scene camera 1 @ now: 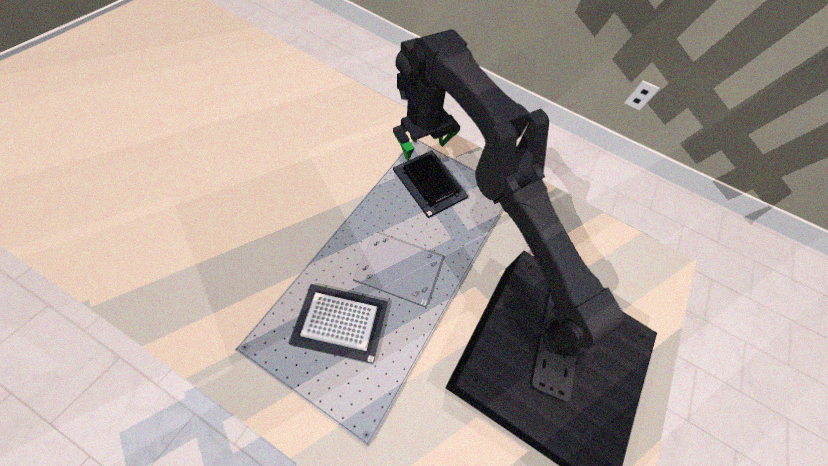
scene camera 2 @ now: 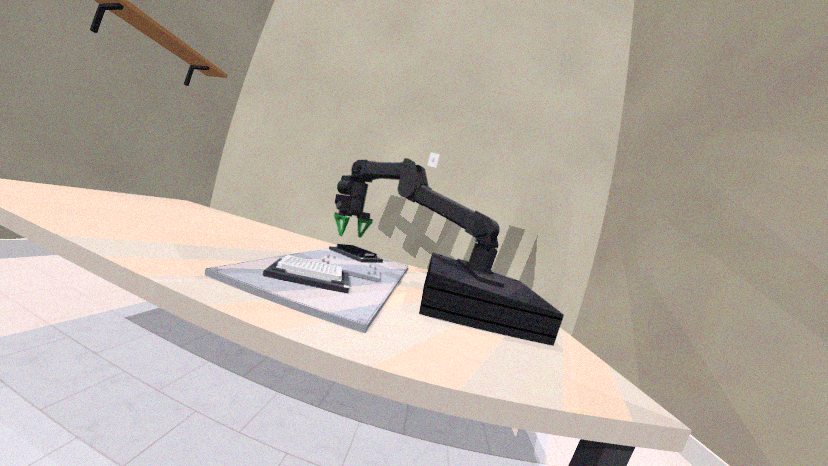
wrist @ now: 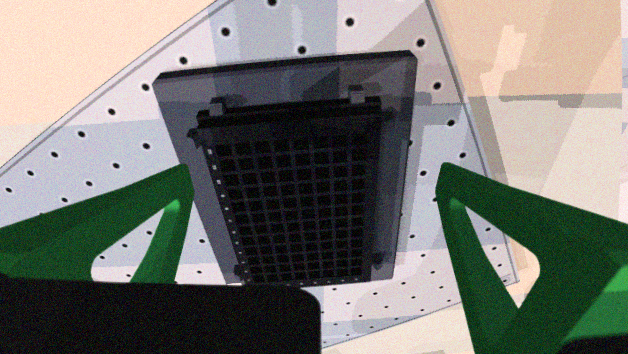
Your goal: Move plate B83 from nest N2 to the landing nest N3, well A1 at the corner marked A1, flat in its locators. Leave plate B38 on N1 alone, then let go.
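A black well plate (scene camera 1: pixel 431 176) (scene camera 2: pixel 358 251) (wrist: pixel 300 200) sits between the locators of a dark nest (scene camera 1: pixel 446 203) (wrist: pixel 290 85) at the far end of the perforated board. A white well plate (scene camera 1: pixel 338 321) (scene camera 2: pixel 309 267) sits on another dark nest (scene camera 1: pixel 333 349) (scene camera 2: pixel 307 281) at the near end. Between them is a pale, see-through nest (scene camera 1: pixel 405 266) (scene camera 2: pixel 370 276) with small locators and no plate on it. Plate and nest names cannot be read. My gripper (scene camera 1: pixel 425 149) (scene camera 2: pixel 351 235) (wrist: pixel 314 177) is open and empty above the black plate, one green finger beyond each long side.
The perforated board (scene camera 1: pixel 341 399) (scene camera 2: pixel 365 324) lies on the wooden table (scene camera 1: pixel 173 144) (scene camera 2: pixel 463 358). The arm's black base (scene camera 1: pixel 492 370) (scene camera 2: pixel 486 312) stands beside the board. A wall shelf (scene camera 2: pixel 168 40) is high at the left in scene view 2.
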